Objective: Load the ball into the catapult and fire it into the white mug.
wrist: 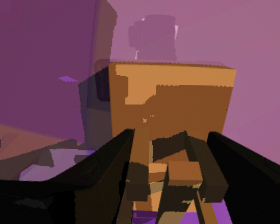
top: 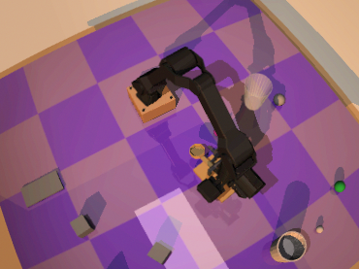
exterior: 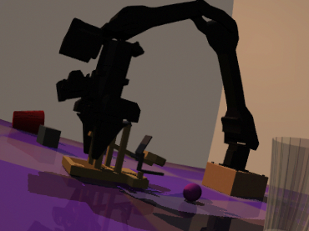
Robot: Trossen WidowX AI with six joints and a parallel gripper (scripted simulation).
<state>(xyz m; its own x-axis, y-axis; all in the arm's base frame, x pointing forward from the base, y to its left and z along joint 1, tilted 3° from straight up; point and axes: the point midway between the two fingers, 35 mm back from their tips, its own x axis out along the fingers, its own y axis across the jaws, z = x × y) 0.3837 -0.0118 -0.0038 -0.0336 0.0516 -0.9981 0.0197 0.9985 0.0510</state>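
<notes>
The purple ball is 15 cm behind my gripper tip, 11 cm to the left of it and 2 cm below it. Round my gripper tip: white mug (29 cm ahead); then pale ball (33 cm ahead, 13 cm to the left, 2 cm below); then catapult (6 cm behind, 2 cm to the left, 2 cm above).
</notes>
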